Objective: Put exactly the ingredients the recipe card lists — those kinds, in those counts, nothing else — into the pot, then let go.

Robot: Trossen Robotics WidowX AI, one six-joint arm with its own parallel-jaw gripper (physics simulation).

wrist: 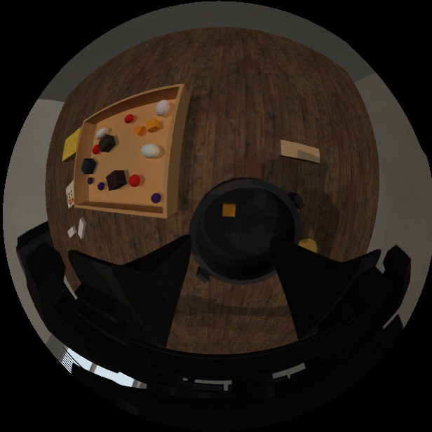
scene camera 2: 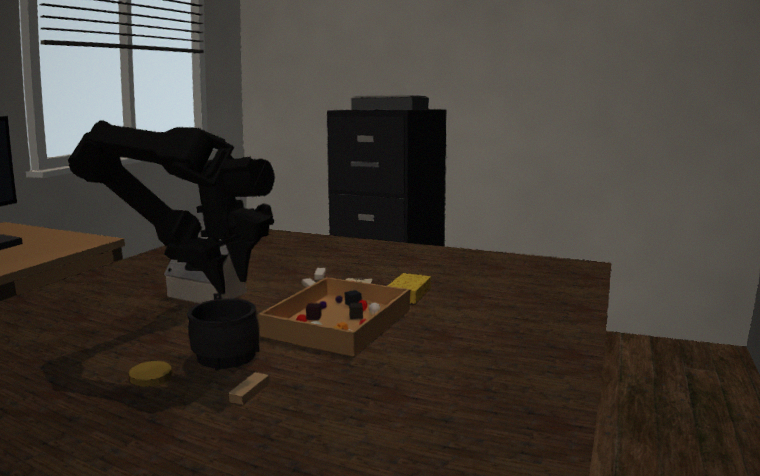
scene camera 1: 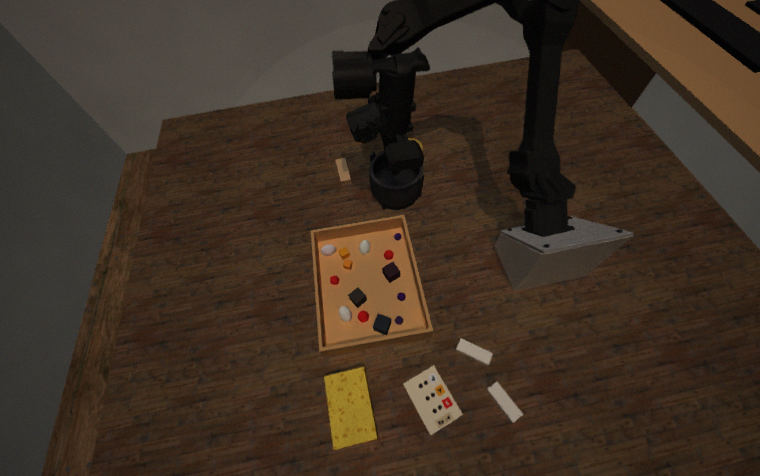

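Seen in the pictures: gripper, fingertip midpoint: (scene camera 2: 232, 287); arm's base, link origin: (scene camera 1: 547, 229).
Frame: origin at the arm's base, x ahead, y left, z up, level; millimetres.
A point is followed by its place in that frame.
My gripper (scene camera 2: 231, 286) {x 237, y -219, z 28 mm} (wrist: 231, 241) is open and empty, above the dark pot (scene camera 1: 396, 196) {x 239, y -181, z -32 mm} (scene camera 2: 223, 336) {x 257, y -286, z -32 mm} (wrist: 242, 280). An orange cube (wrist: 229, 210) lies inside the pot. The wooden tray (scene camera 1: 316, 291) {x 443, y -21, z -48 mm} (scene camera 2: 308, 340) {x 341, y -151, z -81 mm} (wrist: 176, 165) holds two orange cubes (scene camera 1: 344, 252) {x 375, y -101, z -71 mm} (wrist: 153, 125), three red balls (scene camera 1: 388, 254) {x 289, y -69, z -69 mm} (wrist: 134, 180), three whitish eggs (scene camera 1: 364, 246) {x 332, y -99, z -64 mm} (wrist: 150, 151), three dark cubes (scene camera 1: 391, 271) {x 294, y -27, z -62 mm} (wrist: 116, 180) and three dark purple balls (scene camera 1: 397, 236) {x 258, y -108, z -73 mm} (wrist: 156, 198). The recipe card (scene camera 1: 433, 399) {x 288, y 209, z -92 mm} has rows of dots beside white, orange and red pictures; fine detail is unclear.
A yellow disc (scene camera 2: 150, 372) {x 159, y -364, z -81 mm} (wrist: 309, 246) and a wooden block (scene camera 1: 343, 169) {x 330, y -333, z -78 mm} (scene camera 2: 248, 387) {x 337, y -345, z -78 mm} (wrist: 299, 151) lie near the pot. A yellow sponge (scene camera 1: 350, 408) {x 425, y 188, z -64 mm} (scene camera 2: 411, 286) {x 441, y 151, z -64 mm} lies beyond the tray. Two white blocks (scene camera 1: 474, 351) {x 193, y 155, z -81 mm} (scene camera 1: 505, 401) {x 176, y 243, z -82 mm} lie beside the card.
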